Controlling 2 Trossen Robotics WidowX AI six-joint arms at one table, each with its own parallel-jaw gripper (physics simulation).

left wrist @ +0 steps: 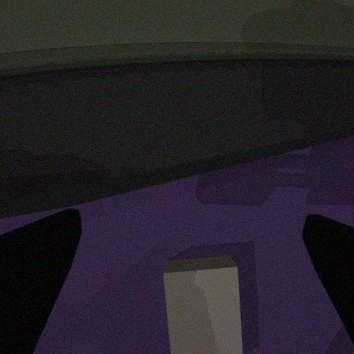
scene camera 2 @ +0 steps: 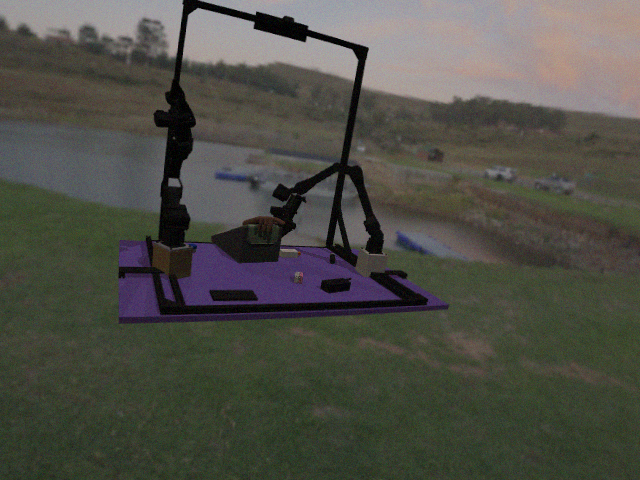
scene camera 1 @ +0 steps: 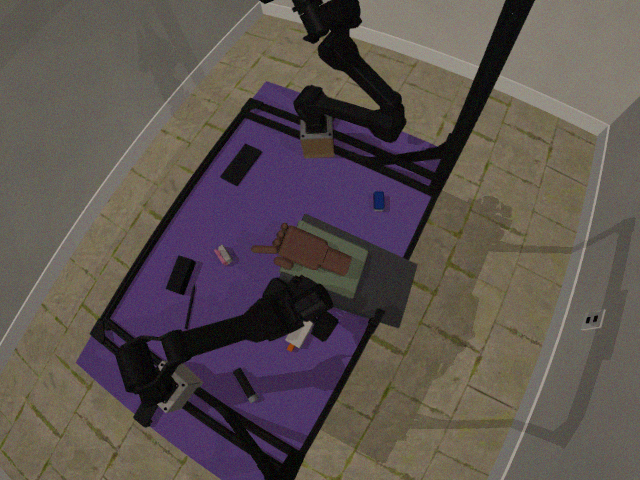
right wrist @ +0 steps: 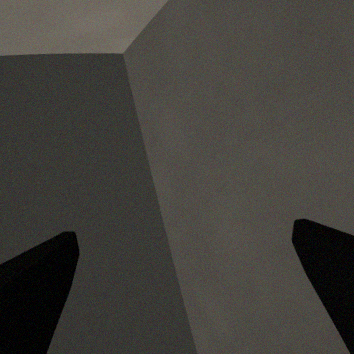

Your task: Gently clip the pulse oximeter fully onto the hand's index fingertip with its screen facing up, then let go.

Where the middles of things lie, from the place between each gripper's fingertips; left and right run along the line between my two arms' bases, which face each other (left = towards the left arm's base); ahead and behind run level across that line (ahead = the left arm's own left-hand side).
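Scene:
My left gripper is 90 mm to the right of the white box with orange end (left wrist: 201, 294), and it's 80 mm above it. There's a dark grey block (scene camera 1: 386, 280) too, and that one is 60 mm behind my left hand, 120 mm to the right of it and 50 mm below it.
The white box with orange end is 300 mm behind my right hand, 630 mm to the left of it and 630 mm below it. The dark grey block is 350 mm behind my right hand, 420 mm to the left of it and 600 mm below it.

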